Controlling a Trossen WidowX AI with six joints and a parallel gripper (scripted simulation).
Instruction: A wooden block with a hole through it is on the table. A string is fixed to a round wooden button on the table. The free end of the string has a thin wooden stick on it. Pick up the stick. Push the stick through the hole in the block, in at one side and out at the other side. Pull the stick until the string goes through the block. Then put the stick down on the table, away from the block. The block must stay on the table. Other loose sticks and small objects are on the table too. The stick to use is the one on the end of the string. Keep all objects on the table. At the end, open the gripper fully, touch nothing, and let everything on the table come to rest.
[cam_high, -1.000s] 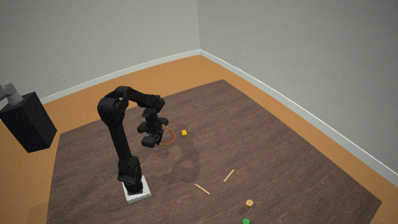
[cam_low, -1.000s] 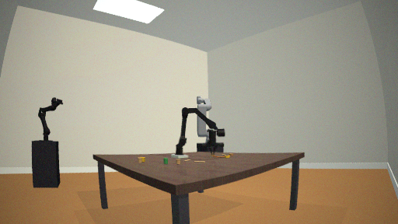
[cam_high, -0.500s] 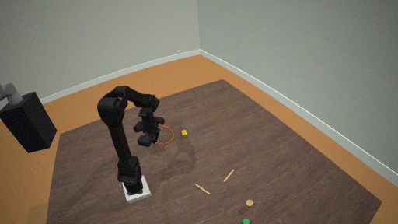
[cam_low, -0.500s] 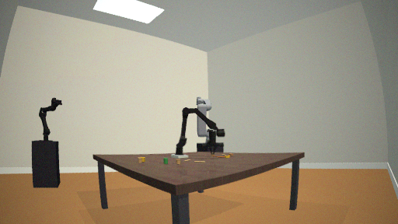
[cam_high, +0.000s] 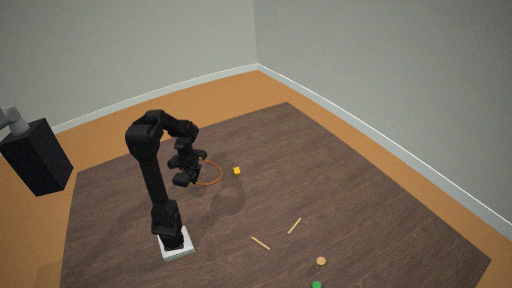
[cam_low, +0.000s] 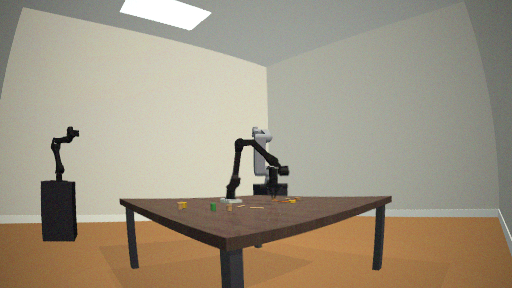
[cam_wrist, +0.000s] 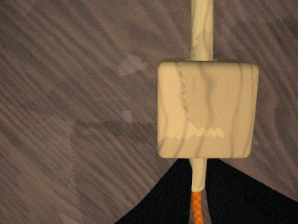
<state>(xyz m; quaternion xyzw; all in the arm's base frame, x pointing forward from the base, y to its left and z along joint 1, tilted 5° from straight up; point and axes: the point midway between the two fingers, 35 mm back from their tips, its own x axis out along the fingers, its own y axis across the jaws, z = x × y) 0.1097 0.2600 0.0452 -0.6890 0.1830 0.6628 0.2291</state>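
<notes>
My gripper tip is now 20 mm past the wooden block and 20 mm to the right of it. Round my gripper tip: wooden cylinder: 290 mm ahead, 480 mm to the right; then yellow block: 180 mm ahead, 20 mm to the left, 10 mm below; then round wooden button: 50 mm ahead, 170 mm to the left, 10 mm below.
</notes>
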